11 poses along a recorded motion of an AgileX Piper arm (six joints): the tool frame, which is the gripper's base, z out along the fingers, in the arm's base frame.
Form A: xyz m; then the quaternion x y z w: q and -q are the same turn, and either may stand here.
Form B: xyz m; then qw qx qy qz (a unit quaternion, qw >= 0). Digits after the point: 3 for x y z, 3 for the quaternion.
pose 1, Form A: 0.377 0.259 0.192 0.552 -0.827 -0.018 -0.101
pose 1, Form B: 0.377 0.259 0.192 0.101 -0.552 0.827 0.018
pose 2, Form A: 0.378 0.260 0.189 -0.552 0.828 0.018 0.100
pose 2, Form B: 0.378 0.260 0.189 0.100 -0.552 0.828 0.018
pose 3, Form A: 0.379 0.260 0.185 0.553 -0.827 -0.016 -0.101
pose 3, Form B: 0.379 0.260 0.185 0.101 -0.553 0.827 0.016
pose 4, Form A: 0.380 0.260 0.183 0.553 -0.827 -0.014 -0.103
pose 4, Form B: 0.380 0.260 0.183 0.103 -0.553 0.827 0.014
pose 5, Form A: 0.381 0.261 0.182 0.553 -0.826 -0.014 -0.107
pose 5, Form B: 0.381 0.261 0.182 0.107 -0.553 0.826 0.014
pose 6, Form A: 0.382 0.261 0.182 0.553 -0.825 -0.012 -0.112
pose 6, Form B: 0.382 0.261 0.182 0.112 -0.553 0.825 0.012
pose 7, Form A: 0.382 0.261 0.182 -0.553 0.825 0.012 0.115
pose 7, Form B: 0.382 0.261 0.182 0.115 -0.553 0.825 0.012
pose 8, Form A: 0.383 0.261 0.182 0.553 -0.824 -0.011 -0.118
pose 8, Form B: 0.383 0.261 0.182 0.118 -0.553 0.824 0.011
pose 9, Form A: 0.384 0.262 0.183 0.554 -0.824 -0.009 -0.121
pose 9, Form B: 0.384 0.262 0.183 0.121 -0.554 0.824 0.009
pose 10, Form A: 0.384 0.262 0.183 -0.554 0.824 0.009 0.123
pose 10, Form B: 0.384 0.262 0.183 0.123 -0.554 0.824 0.009
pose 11, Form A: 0.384 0.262 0.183 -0.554 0.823 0.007 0.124
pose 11, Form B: 0.384 0.262 0.183 0.124 -0.554 0.823 0.007
